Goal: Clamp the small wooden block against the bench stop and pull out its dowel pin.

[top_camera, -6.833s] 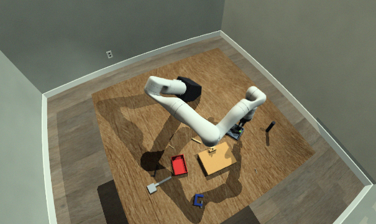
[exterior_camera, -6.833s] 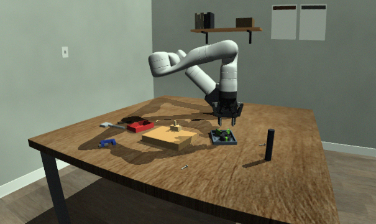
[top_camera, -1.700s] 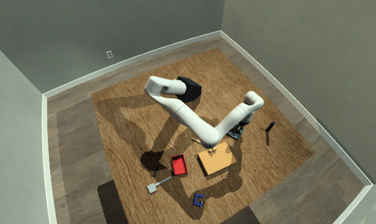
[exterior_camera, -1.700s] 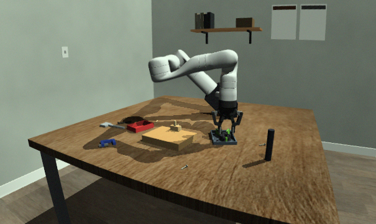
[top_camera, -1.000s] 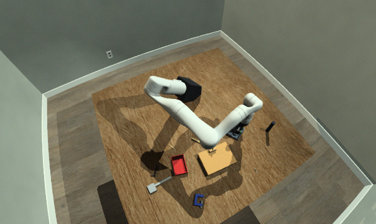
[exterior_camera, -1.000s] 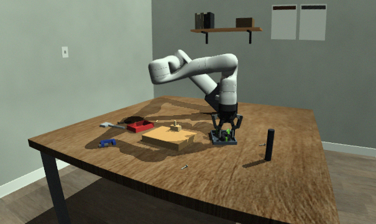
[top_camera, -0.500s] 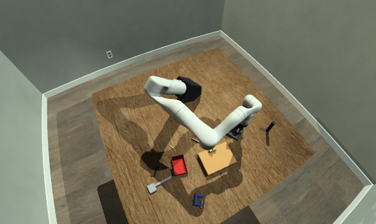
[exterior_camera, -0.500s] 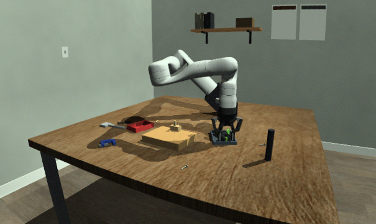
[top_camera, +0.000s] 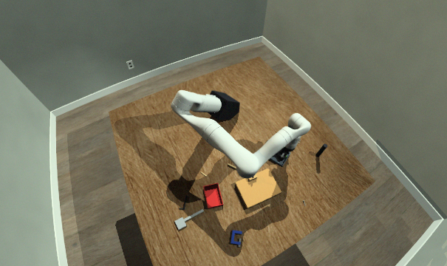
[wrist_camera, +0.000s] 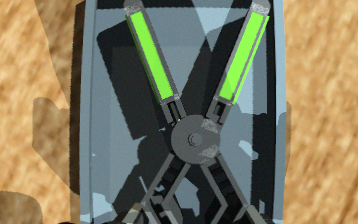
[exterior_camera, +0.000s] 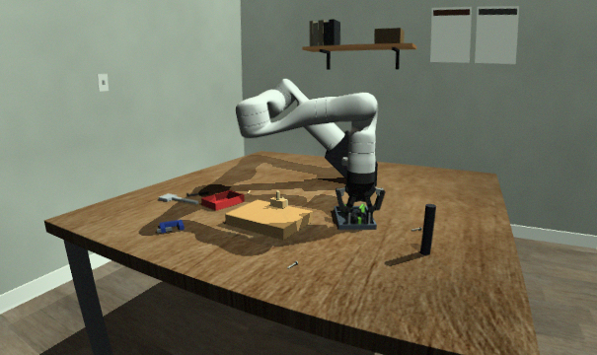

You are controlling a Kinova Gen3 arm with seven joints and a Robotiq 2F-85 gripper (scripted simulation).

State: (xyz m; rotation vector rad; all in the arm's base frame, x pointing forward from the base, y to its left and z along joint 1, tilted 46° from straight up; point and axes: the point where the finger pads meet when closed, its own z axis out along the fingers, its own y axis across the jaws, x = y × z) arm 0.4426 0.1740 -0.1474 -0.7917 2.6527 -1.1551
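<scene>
The blue-grey tray is 4 cm behind my hand, 3 cm to the right of it and 1 cm below it. Also, from my hand: small wooden block 4 cm ahead, 24 cm to the right, 2 cm above; then dowel pin 4 cm ahead, 24 cm to the right, 4 cm above; then black cylinder 10 cm ahead, 20 cm to the left, 4 cm above.
</scene>
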